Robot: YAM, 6 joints.
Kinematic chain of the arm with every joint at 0, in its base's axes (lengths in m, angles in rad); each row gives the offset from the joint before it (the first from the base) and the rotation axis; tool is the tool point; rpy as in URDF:
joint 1: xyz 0 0 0.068 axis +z
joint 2: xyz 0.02 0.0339 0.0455 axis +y
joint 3: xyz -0.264 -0.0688 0 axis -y
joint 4: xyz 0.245 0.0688 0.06 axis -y
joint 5: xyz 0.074 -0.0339 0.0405 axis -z
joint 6: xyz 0.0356 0 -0.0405 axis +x
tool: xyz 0 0 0 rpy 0 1.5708 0
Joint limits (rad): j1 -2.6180..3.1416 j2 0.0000..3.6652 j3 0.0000..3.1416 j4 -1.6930..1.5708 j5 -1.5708..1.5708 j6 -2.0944..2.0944
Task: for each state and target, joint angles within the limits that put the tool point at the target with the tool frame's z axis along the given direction. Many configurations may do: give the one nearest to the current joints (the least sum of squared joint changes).
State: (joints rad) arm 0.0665 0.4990 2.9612 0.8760 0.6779 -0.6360
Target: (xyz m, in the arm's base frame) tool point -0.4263 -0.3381 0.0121 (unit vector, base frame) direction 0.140 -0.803 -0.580
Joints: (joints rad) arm 0.6225 0.0822 3.1400 1.1060 0.8238 -0.6360
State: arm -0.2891 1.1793 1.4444 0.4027 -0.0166 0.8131
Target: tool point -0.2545 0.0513 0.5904 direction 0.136 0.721 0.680
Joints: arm -0.0986 0.5327 2.1041 -0.0951 -0.8192 0.8131
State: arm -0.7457 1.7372 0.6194 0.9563 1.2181 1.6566
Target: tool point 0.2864 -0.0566 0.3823 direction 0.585 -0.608 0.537
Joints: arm -0.1309 1.3584 0.8979 1.1439 0.5543 1.6566
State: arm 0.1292 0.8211 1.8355 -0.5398 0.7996 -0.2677
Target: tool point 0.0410 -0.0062 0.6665 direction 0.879 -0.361 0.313
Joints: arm 0.5996 1.2642 2.5632 -0.7588 0.9168 -0.2677
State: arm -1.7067 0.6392 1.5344 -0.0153 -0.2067 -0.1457
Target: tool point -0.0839 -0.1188 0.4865 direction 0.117 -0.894 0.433
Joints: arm -2.3624 0.8314 1.0713 0.4315 -0.8011 -0.1457
